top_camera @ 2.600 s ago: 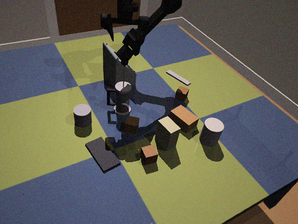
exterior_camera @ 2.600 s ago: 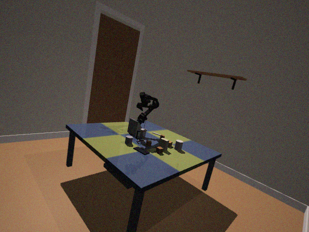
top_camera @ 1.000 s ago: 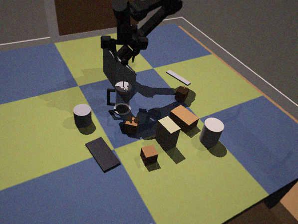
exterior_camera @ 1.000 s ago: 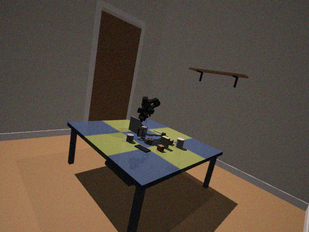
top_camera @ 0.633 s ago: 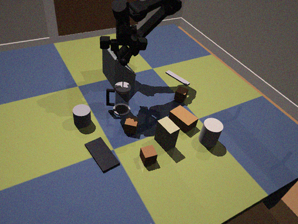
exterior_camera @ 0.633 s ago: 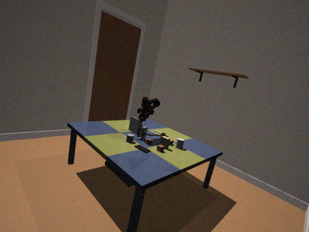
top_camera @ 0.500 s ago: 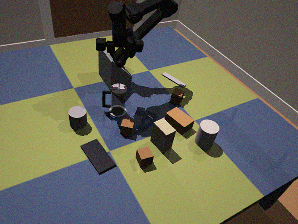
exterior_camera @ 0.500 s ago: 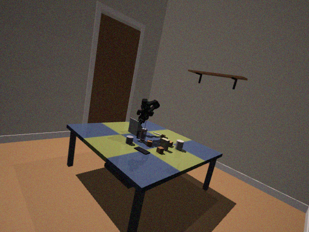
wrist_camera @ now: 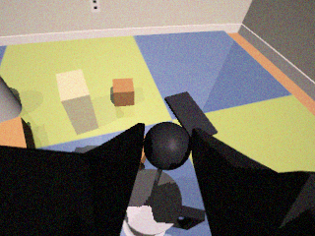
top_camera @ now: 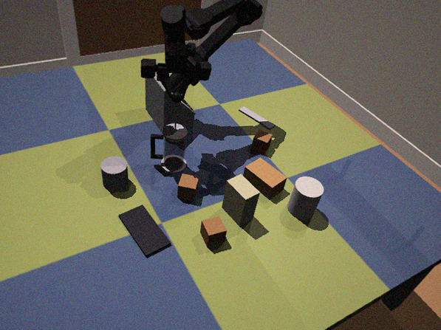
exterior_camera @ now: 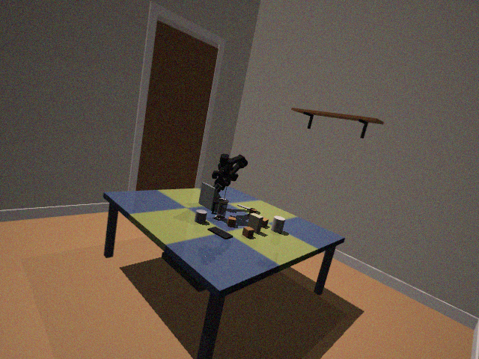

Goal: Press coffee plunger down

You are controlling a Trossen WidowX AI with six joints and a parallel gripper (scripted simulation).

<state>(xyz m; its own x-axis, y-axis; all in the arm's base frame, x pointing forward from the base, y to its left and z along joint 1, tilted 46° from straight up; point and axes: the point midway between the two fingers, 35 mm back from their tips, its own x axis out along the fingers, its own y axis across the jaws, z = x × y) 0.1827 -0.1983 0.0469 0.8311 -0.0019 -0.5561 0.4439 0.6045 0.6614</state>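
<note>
Now: gripper tip 2 cm past the coffee press, 1 cm to the left of it and 13 cm above it. From my gripper tip the other things lie so: flat black slab (17 cm ahead, 19 cm to the right, 26 cm below); then tall cream block (24 cm ahead, 7 cm to the left, 20 cm below); then orange block (19 cm ahead, 21 cm to the left, 23 cm below).
</note>
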